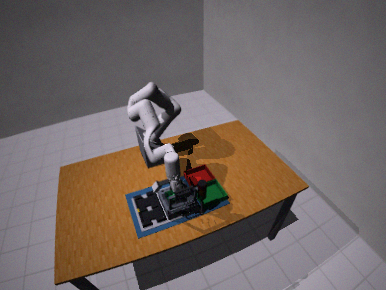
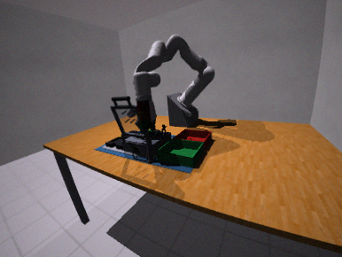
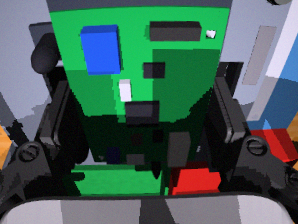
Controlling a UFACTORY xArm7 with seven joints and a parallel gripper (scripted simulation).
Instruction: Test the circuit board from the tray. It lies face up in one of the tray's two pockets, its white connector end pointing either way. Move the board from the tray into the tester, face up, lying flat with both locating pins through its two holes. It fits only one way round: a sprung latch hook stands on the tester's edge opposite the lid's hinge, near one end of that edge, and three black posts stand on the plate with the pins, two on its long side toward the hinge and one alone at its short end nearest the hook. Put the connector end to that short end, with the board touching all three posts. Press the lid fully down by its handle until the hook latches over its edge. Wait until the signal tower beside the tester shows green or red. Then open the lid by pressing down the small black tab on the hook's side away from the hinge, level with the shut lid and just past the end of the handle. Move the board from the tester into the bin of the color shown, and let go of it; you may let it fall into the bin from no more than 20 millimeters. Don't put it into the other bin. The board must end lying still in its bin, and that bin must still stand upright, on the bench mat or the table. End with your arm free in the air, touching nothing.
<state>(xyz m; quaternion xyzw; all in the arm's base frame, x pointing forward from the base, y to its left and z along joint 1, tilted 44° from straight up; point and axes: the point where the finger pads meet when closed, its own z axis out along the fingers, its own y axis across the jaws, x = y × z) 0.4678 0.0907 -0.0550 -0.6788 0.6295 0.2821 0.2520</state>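
Now: the green circuit board right at my hand. From my hand the other things lie so: grey tester plate: 10 mm to the left, 10 mm below; then tester lid: 120 mm ahead, 100 mm above, 10 mm to the left; then green bin: 200 mm to the left, 70 mm below, 30 mm ahead.
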